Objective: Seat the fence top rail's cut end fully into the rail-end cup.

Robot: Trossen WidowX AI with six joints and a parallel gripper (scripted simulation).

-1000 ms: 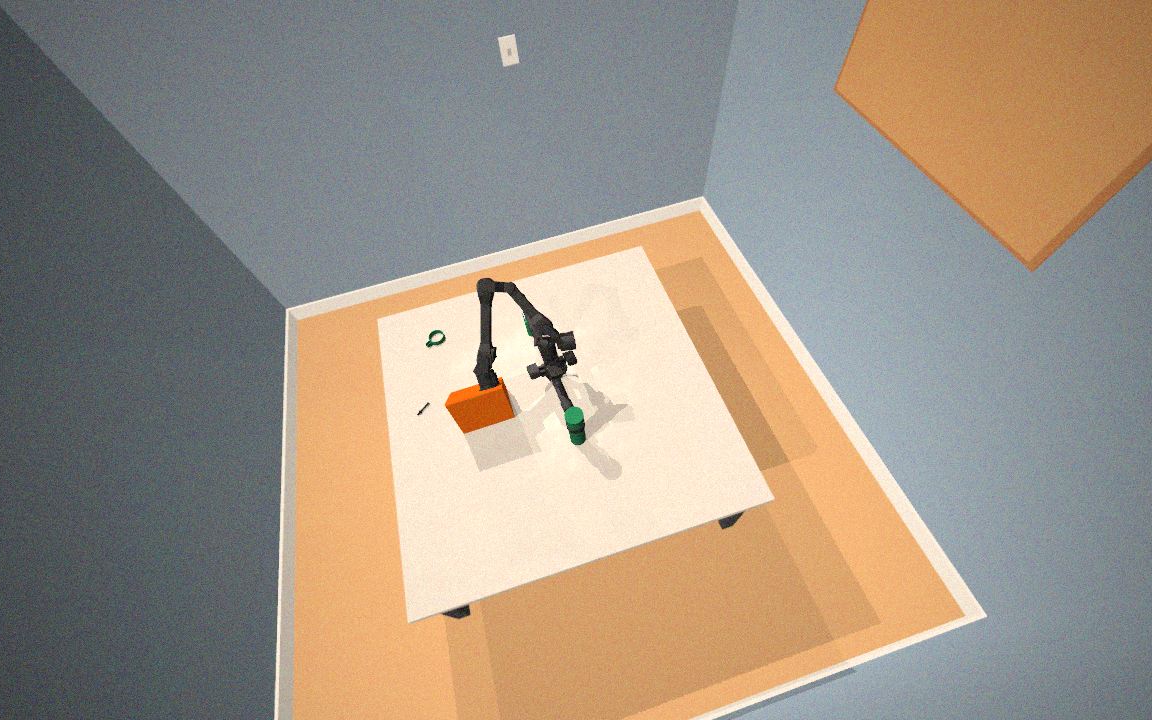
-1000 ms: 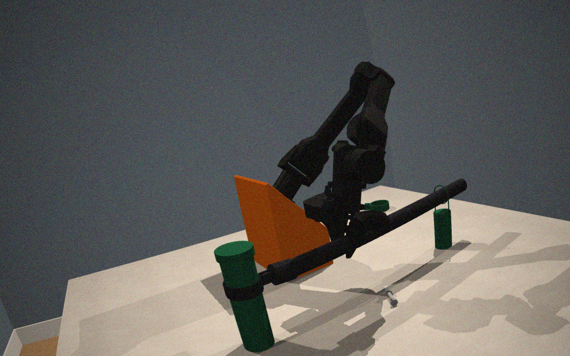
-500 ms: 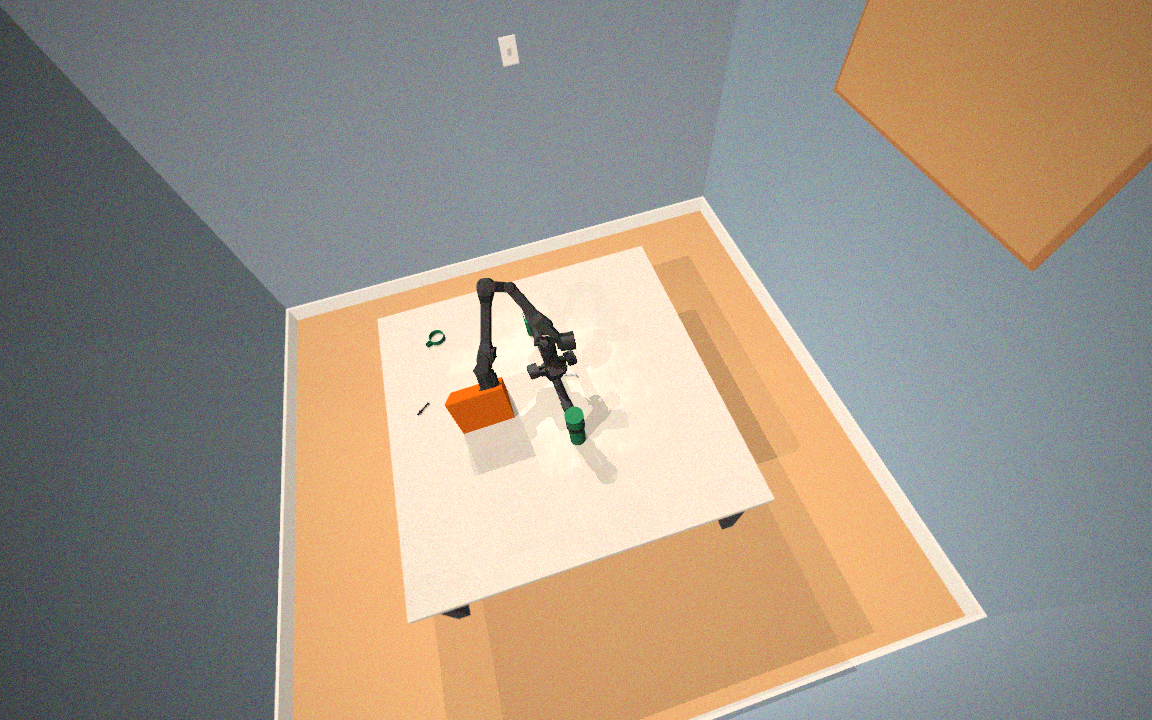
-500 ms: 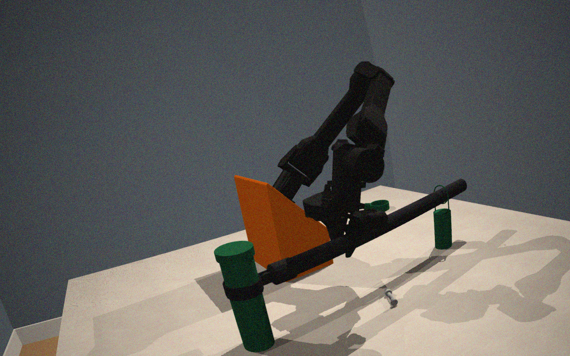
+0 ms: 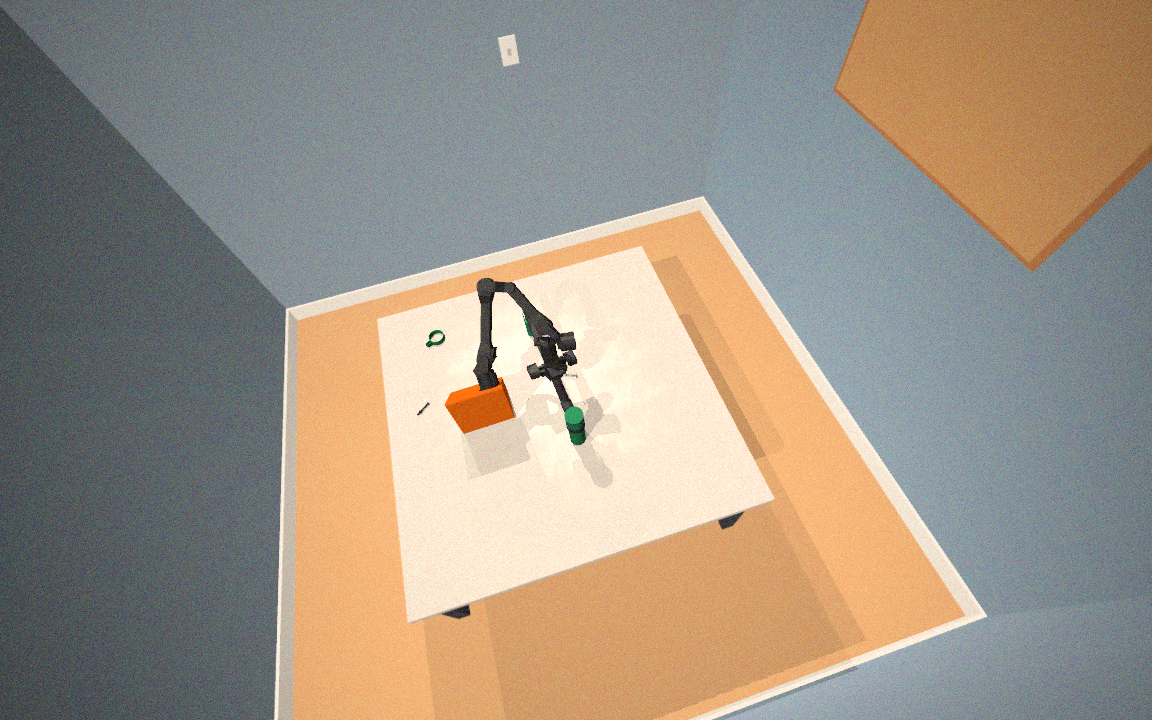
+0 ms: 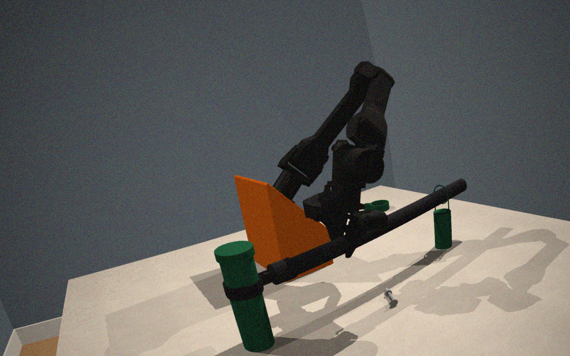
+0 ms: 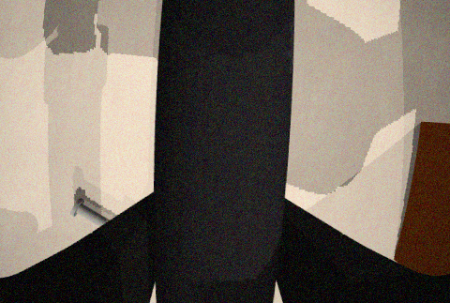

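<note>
The small grey bolt lies 60 mm ahead of my gripper tip, 70 mm to the left of it and 100 mm below it. The rest, counted from my gripper tip: green band 500 mm behind, 370 mm to the left, 100 mm below; small green post 70 mm behind, 320 mm to the left, 10 mm below.
</note>
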